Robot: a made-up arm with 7 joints.
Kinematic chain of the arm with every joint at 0, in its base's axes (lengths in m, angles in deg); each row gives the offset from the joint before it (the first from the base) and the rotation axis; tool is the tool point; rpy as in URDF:
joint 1: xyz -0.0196 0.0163 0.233 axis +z
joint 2: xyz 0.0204 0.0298 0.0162 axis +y
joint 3: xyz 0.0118 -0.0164 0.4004 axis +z
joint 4: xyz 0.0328 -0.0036 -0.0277 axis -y
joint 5: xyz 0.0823 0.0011 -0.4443 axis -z
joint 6: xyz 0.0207 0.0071 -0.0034 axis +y
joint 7: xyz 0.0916 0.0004 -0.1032 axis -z
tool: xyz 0.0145 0.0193 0.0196 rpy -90 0 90
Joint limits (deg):
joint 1: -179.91..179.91
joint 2: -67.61..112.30
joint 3: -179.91..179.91
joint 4: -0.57..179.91
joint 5: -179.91..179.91
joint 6: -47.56..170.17
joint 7: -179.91..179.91
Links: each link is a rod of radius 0.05 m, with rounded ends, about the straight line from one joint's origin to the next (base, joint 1, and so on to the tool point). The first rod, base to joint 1, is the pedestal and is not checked.
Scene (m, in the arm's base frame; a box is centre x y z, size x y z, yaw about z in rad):
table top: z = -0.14
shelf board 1: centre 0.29 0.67 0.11 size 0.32 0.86 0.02 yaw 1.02
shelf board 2: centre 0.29 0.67 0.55 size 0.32 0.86 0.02 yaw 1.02
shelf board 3: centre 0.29 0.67 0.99 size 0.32 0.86 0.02 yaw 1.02
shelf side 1: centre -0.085 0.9 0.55 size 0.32 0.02 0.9 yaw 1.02
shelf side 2: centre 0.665 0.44 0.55 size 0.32 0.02 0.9 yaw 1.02
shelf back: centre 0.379 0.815 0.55 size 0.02 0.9 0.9 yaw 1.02
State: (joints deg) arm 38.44 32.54 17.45 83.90 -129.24 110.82 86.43
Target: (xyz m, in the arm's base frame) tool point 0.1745 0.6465 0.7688
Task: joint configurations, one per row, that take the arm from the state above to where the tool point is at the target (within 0.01 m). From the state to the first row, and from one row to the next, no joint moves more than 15 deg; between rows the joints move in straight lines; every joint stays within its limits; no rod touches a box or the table.
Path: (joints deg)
1: 51.71 33.18 23.28 79.56 -122.30 115.69 91.10
2: 64.99 33.82 29.11 75.22 -115.35 120.57 95.77
3: 78.26 34.46 34.95 70.87 -108.41 125.44 100.44
4: 91.53 35.10 40.78 66.53 -101.46 130.31 105.11
5: 104.81 35.74 46.61 62.19 -94.52 135.19 109.79
6: 92.29 22.26 41.95 64.76 -102.41 132.56 104.31
7: 79.77 8.78 37.28 67.33 -110.31 129.93 98.83
8: 67.25 -4.70 32.62 69.89 -118.20 127.31 93.35
9: 54.73 -18.18 27.96 72.46 -126.10 124.68 87.88
10: 54.12 -3.66 29.23 86.82 -129.75 116.98 87.45
11: 53.51 10.86 30.51 101.18 -133.39 109.27 87.03

